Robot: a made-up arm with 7 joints. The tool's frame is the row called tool. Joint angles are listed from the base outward.
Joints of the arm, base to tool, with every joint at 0 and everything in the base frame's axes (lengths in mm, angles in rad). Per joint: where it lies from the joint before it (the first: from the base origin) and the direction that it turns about. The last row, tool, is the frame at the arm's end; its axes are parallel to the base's.
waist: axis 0 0 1 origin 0 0 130
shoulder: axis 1 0 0 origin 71.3 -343.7 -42.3
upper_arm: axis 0 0 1 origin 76.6 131.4 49.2
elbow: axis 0 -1 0 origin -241.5 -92.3 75.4
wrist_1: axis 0 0 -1 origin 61.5 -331.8 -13.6
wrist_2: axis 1 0 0 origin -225.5 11.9 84.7
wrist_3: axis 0 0 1 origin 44.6 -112.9 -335.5
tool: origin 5 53.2 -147.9
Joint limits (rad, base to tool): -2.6..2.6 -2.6..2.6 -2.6..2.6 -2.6..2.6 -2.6..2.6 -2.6..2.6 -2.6..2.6
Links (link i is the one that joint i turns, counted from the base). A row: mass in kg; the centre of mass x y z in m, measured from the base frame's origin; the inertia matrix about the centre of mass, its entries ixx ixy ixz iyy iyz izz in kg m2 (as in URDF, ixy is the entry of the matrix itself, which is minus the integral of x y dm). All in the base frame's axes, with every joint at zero. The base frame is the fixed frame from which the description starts. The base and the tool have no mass.
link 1: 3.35; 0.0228 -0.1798 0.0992; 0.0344 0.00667 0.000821 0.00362 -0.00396 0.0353
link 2: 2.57; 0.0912 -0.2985 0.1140; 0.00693 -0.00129 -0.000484 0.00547 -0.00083 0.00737
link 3: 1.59; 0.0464 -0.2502 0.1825; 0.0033 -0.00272 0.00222 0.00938 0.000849 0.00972
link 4: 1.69; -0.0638 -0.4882 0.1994; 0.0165 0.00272 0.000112 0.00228 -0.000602 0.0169
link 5: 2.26; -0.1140 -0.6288 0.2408; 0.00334 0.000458 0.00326 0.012 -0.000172 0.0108
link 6: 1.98; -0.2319 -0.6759 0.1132; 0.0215 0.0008 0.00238 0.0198 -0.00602 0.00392
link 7: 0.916; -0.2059 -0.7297 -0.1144; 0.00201 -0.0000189 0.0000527 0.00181 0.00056 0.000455
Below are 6 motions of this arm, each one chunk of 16 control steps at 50 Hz.
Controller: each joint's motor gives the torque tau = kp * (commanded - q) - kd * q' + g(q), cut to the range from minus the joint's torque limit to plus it. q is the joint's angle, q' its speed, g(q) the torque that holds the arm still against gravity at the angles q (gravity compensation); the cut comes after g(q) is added. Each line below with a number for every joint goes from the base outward.
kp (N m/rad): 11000 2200 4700 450 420 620 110
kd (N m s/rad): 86 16 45 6.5 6.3 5 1.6
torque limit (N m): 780 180 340 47 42 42 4.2
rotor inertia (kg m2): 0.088 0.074 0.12 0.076 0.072 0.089 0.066
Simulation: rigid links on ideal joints. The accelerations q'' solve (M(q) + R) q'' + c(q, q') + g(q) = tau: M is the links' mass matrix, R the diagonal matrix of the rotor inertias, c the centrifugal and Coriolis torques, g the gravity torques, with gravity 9.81 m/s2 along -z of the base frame. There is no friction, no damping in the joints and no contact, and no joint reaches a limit. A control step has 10 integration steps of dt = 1/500 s. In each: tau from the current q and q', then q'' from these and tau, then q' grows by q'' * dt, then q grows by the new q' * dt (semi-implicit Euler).
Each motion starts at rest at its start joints. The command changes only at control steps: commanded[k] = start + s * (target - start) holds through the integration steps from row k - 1 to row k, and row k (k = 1, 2, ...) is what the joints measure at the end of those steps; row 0 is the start. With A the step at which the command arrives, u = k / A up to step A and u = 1 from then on. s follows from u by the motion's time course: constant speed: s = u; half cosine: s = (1 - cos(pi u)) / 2; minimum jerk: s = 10 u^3 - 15 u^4 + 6 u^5; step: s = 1 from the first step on.
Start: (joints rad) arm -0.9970 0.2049 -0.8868 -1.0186 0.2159 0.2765 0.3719
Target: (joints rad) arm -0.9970 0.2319 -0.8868 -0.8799 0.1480 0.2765 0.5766
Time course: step
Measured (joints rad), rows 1 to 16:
1: -0.9972 0.2373 -0.8935 -0.9606 0.1907 0.2795 0.3863
2: -0.9980 0.2427 -0.8885 -0.9014 0.1505 0.2893 0.4273
3: -0.9964 0.2291 -0.8829 -0.8630 0.1328 0.2812 0.4933
4: -0.9962 0.2242 -0.8824 -0.8421 0.1352 0.2632 0.5700
5: -0.9968 0.2260 -0.8839 -0.8445 0.1387 0.2580 0.6244
6: -0.9971 0.2301 -0.8857 -0.8628 0.1407 0.2674 0.6519
7: -0.9971 0.2341 -0.8872 -0.8833 0.1452 0.2794 0.6537
8: -0.9970 0.2356 -0.8883 -0.8960 0.1511 0.2857 0.6304
9: -0.9971 0.2345 -0.8886 -0.8974 0.1547 0.2850 0.5911
10: -0.9972 0.2323 -0.8882 -0.8899 0.1541 0.2806 0.5602
11: -0.9972 0.2306 -0.8873 -0.8797 0.1507 0.2760 0.5497
12: -0.9970 0.2302 -0.8864 -0.8726 0.1470 0.2735 0.5567
13: -0.9969 0.2307 -0.8858 -0.8712 0.1450 0.2731 0.5708
14: -0.9968 0.2317 -0.8858 -0.8745 0.1449 0.2741 0.5821
15: -0.9968 0.2325 -0.8863 -0.8795 0.1460 0.2755 0.5862
16: -0.9970 0.2327 -0.8868 -0.8832 0.1475 0.2768 0.5839

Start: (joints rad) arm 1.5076 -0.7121 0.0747 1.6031 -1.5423 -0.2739 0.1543
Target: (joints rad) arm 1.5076 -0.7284 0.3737 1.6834 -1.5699 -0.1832 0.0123
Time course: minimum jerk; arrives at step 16
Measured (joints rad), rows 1 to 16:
1: 1.5075 -0.7121 0.0751 1.6035 -1.5423 -0.2738 0.1542
2: 1.5068 -0.7124 0.0775 1.6060 -1.5421 -0.2731 0.1535
3: 1.5057 -0.7129 0.0845 1.6122 -1.5420 -0.2716 0.1510
4: 1.5048 -0.7138 0.0984 1.6222 -1.5429 -0.2694 0.1454
5: 1.5044 -0.7150 0.1201 1.6340 -1.5454 -0.2658 0.1359
6: 1.5049 -0.7166 0.1494 1.6450 -1.5496 -0.2598 0.1225
7: 1.5059 -0.7186 0.1844 1.6530 -1.5546 -0.2501 0.1059
8: 1.5073 -0.7209 0.2224 1.6571 -1.5592 -0.2366 0.0877
9: 1.5088 -0.7229 0.2607 1.6575 -1.5623 -0.2207 0.0693
10: 1.5101 -0.7244 0.2967 1.6558 -1.5636 -0.2043 0.0522
11: 1.5111 -0.7254 0.3280 1.6537 -1.5634 -0.1898 0.0374
12: 1.5117 -0.7259 0.3527 1.6527 -1.5625 -0.1787 0.0255
13: 1.5118 -0.7263 0.3697 1.6535 -1.5619 -0.1720 0.0168
14: 1.5115 -0.7268 0.3789 1.6565 -1.5620 -0.1699 0.0116
15: 1.5106 -0.7275 0.3811 1.6614 -1.5633 -0.1716 0.0095
16: 1.5093 -0.7281 0.3785 1.6684 -1.5656 -0.1760 0.0099

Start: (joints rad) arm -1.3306 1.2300 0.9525 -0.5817 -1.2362 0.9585 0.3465
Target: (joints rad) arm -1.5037 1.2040 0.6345 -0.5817 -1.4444 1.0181 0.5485
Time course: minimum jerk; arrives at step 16
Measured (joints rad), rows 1 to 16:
1: -1.3308 1.2299 0.9522 -0.5817 -1.2370 0.9584 0.3466
2: -1.3319 1.2296 0.9502 -0.5815 -1.2425 0.9581 0.3476
3: -1.3358 1.2289 0.9438 -0.5809 -1.2574 0.9573 0.3513
4: -1.3436 1.2281 0.9307 -0.5799 -1.2821 0.9565 0.3595
5: -1.3559 1.2272 0.9095 -0.5780 -1.3121 0.9571 0.3735
6: -1.3726 1.2262 0.8799 -0.5756 -1.3409 0.9603 0.3931
7: -1.3930 1.2245 0.8431 -0.5736 -1.3634 0.9669 0.4170
8: -1.4158 1.2213 0.8014 -0.5734 -1.3775 0.9771 0.4428
9: -1.4393 1.2165 0.7578 -0.5758 -1.3832 0.9904 0.4685
10: -1.4618 1.2103 0.7157 -0.5807 -1.3824 1.0056 0.4923
11: -1.4814 1.2036 0.6785 -0.5869 -1.3775 1.0203 0.5129
12: -1.4968 1.1975 0.6489 -0.5926 -1.3715 1.0323 0.5294
13: -1.5071 1.1934 0.6286 -0.5963 -1.3675 1.0398 0.5412
14: -1.5122 1.1919 0.6181 -0.5972 -1.3682 1.0419 0.5483
15: -1.5126 1.1932 0.6165 -0.5956 -1.3759 1.0392 0.5510
16: -1.5096 1.1966 0.6217 -0.5922 -1.3921 1.0328 0.5506

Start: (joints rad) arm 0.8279 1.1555 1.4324 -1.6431 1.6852 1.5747 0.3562
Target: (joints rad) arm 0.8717 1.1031 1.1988 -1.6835 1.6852 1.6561 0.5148
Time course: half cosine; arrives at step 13
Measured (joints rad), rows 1 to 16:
1: 0.8288 1.1543 1.4297 -1.6421 1.6858 1.5759 0.3569
2: 0.8312 1.1518 1.4209 -1.6403 1.6875 1.5802 0.3600
3: 0.8347 1.1491 1.4052 -1.6395 1.6900 1.5883 0.3677
4: 0.8388 1.1456 1.3838 -1.6404 1.6921 1.5988 0.3809
5: 0.8433 1.1407 1.3584 -1.6432 1.6931 1.6094 0.3987
6: 0.8482 1.1345 1.3306 -1.6485 1.6924 1.6186 0.4195
7: 0.8531 1.1277 1.3018 -1.6566 1.6903 1.6262 0.4411
8: 0.8579 1.1209 1.2737 -1.6669 1.6876 1.6326 0.4618
9: 0.8620 1.1145 1.2478 -1.6781 1.6848 1.6377 0.4804
10: 0.8654 1.1090 1.2258 -1.6886 1.6823 1.6416 0.4962
11: 0.8680 1.1047 1.2091 -1.6971 1.6800 1.6443 0.5084
12: 0.8695 1.1021 1.1988 -1.7025 1.6782 1.6460 0.5166
13: 0.8701 1.1013 1.1953 -1.7045 1.6769 1.6466 0.5204
14: 0.8705 1.1011 1.1962 -1.7021 1.6770 1.6473 0.5199
15: 0.8713 1.1012 1.1979 -1.6960 1.6792 1.6497 0.5171
16: 0.8719 1.1023 1.1991 -1.6884 1.6830 1.6539 0.5143

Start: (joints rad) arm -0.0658 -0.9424 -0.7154 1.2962 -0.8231 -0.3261 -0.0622
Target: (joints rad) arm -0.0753 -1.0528 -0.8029 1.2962 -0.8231 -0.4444 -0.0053
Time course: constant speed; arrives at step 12
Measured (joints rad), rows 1 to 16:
1: -0.0649 -0.9477 -0.7175 1.2927 -0.8223 -0.3282 -0.0606
2: -0.0651 -0.9571 -0.7235 1.2894 -0.8211 -0.3337 -0.0564
3: -0.0667 -0.9678 -0.7331 1.2887 -0.8201 -0.3447 -0.0502
4: -0.0688 -0.9793 -0.7442 1.2905 -0.8193 -0.3613 -0.0436
5: -0.0706 -0.9909 -0.7546 1.2943 -0.8196 -0.3795 -0.0378
6: -0.0719 -1.0017 -0.7631 1.2989 -0.8220 -0.3951 -0.0333
7: -0.0726 -1.0113 -0.7699 1.3021 -0.8257 -0.4061 -0.0296
8: -0.0730 -1.0198 -0.7755 1.3026 -0.8289 -0.4133 -0.0259
9: -0.0732 -1.0276 -0.7809 1.3007 -0.8298 -0.4187 -0.0217
10: -0.0735 -1.0354 -0.7871 1.2976 -0.8281 -0.4244 -0.0167
11: -0.0741 -1.0438 -0.7942 1.2946 -0.8246 -0.4318 -0.0113
12: -0.0750 -1.0528 -0.8022 1.2928 -0.8210 -0.4412 -0.0058
13: -0.0766 -1.0571 -0.8086 1.2964 -0.8192 -0.4505 -0.0021
14: -0.0775 -1.0576 -0.8107 1.3013 -0.8197 -0.4574 -0.0017
15: -0.0770 -1.0568 -0.8087 1.3039 -0.8225 -0.4587 -0.0035
16: -0.0760 -1.0550 -0.8048 1.3035 -0.8267 -0.4533 -0.0058

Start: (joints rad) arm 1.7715 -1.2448 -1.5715 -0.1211 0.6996 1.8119 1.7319
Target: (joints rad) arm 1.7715 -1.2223 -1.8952 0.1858 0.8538 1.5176 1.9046
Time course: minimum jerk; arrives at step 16
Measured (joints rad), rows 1 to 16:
1: 1.7715 -1.2447 -1.5720 -0.1207 0.6997 1.8115 1.7320
2: 1.7715 -1.2438 -1.5756 -0.1175 0.7007 1.8087 1.7329
3: 1.7715 -1.2419 -1.5856 -0.1088 0.7037 1.8005 1.7359
4: 1.7715 -1.2395 -1.6035 -0.0927 0.7099 1.7851 1.7427
5: 1.7715 -1.2375 -1.6290 -0.0698 0.7197 1.7620 1.7542
6: 1.7715 -1.2363 -1.6607 -0.0412 0.7330 1.7319 1.7705
7: 1.7715 -1.2355 -1.6969 -0.0089 0.7491 1.6967 1.7905
8: 1.7715 -1.2346 -1.7354 0.0255 0.7669 1.6590 1.8127
9: 1.7715 -1.2332 -1.7737 0.0601 0.7855 1.6220 1.8352
10: 1.7715 -1.2311 -1.8095 0.0934 0.8039 1.5885 1.8563
11: 1.7715 -1.2287 -1.8405 0.1235 0.8210 1.5608 1.8748
12: 1.7715 -1.2262 -1.8652 0.1489 0.8358 1.5399 1.8896
13: 1.7715 -1.2240 -1.8826 0.1682 0.8475 1.5261 1.9001
14: 1.7715 -1.2225 -1.8926 0.1807 0.8553 1.5190 1.9064
15: 1.7715 -1.2218 -1.8963 0.1867 0.8592 1.5172 1.9086
16: 1.7715 -1.2215 -1.8959 0.1879 0.8598 1.5185 1.9078

